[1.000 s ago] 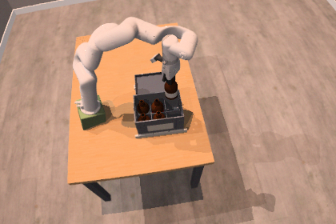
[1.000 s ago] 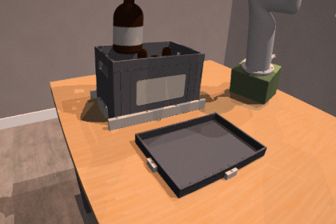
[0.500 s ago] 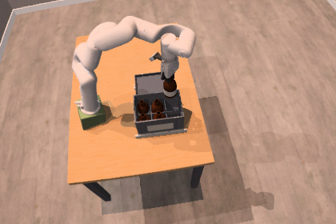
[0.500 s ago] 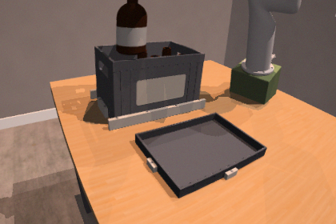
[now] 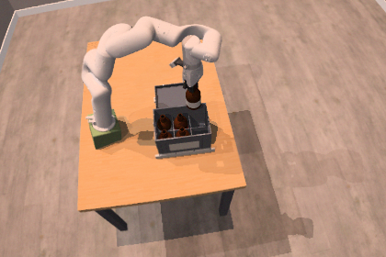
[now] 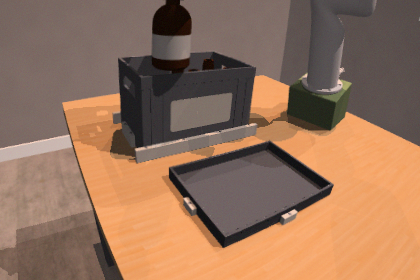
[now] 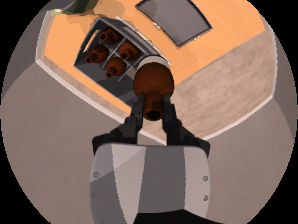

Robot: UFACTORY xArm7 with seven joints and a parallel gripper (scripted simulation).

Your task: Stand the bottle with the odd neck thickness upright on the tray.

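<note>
Now: hand 70 mm above the glass bottle. Also, from my hand: crate 250 mm below, 80 mm to the right, 80 mm behind; dark tray 320 mm below, 190 mm to the left, 70 mm behind.
</note>
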